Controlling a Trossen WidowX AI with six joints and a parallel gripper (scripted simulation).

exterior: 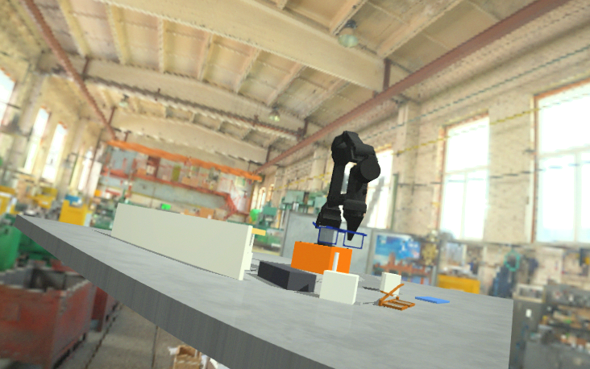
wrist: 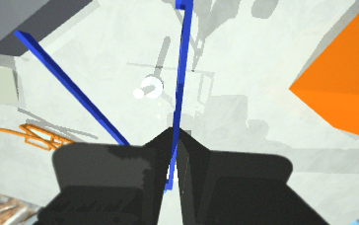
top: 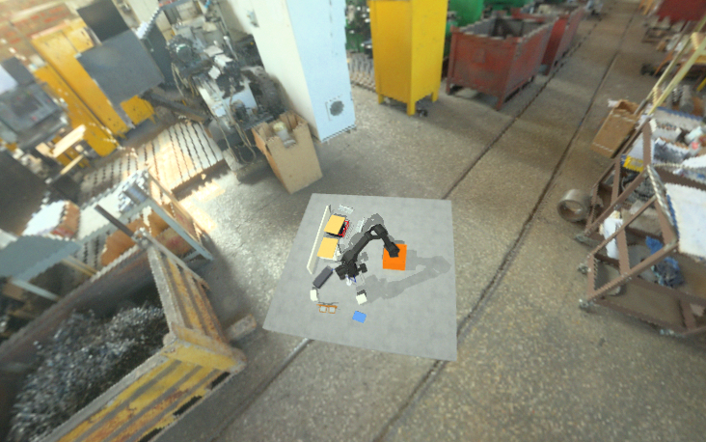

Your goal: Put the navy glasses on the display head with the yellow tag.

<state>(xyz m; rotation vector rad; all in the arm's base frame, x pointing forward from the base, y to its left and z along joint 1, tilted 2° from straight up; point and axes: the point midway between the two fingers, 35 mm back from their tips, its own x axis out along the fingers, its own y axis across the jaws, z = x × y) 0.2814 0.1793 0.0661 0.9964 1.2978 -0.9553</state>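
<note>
My gripper tip is 50 mm short of the white peg, 10 mm to the left of it and 100 mm above it. Also, from my gripper tip: blue pad 20 mm behind, 240 mm to the left, 120 mm below; then dark box 250 mm ahead, 50 mm to the right, 110 mm below; then long white wall 300 mm ahead, 390 mm to the right, 70 mm below.
</note>
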